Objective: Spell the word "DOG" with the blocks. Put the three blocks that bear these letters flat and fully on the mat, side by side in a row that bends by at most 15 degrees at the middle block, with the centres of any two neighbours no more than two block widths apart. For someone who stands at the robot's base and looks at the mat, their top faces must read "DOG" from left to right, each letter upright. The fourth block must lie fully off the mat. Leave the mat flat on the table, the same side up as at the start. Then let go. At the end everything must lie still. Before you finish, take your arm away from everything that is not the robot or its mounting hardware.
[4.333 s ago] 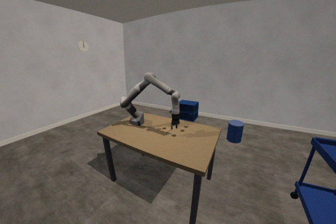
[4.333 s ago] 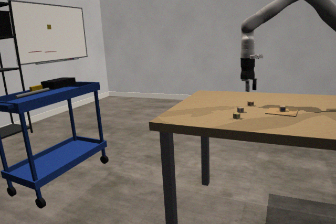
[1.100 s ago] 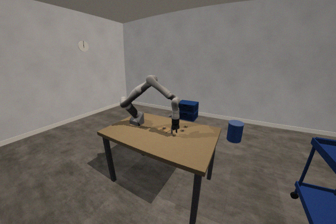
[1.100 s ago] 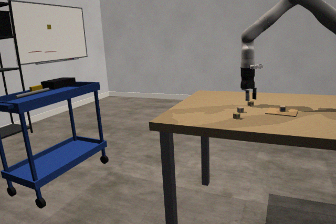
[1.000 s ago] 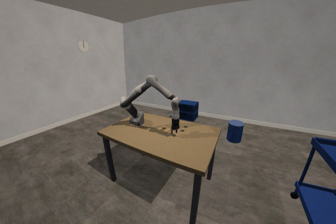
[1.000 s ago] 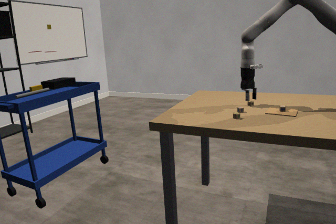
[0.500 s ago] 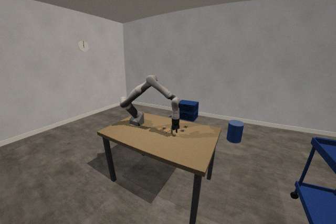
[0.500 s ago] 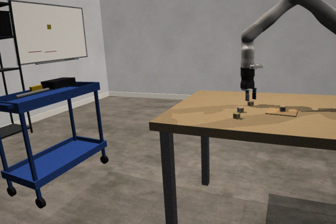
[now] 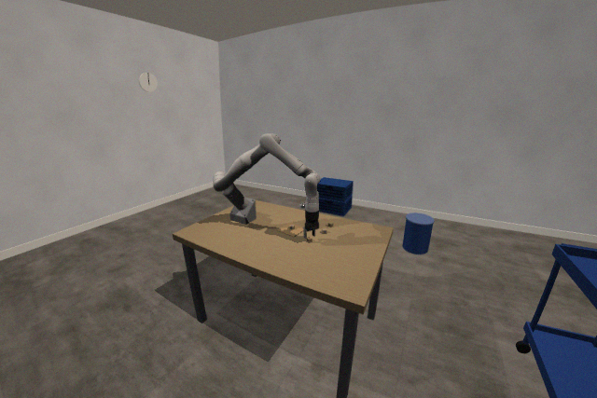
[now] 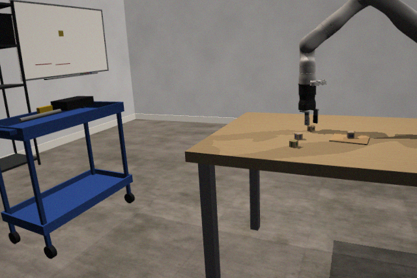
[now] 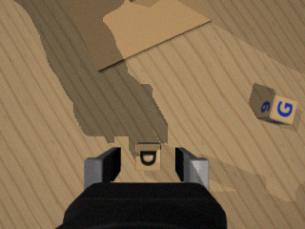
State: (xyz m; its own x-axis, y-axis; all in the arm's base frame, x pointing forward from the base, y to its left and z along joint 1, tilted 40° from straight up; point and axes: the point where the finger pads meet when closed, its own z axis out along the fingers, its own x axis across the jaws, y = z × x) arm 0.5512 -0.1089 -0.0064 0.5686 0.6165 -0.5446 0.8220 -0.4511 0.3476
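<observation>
My gripper is now 160 mm past the tan mat, 90 mm to the right of it and 50 mm above it.
</observation>
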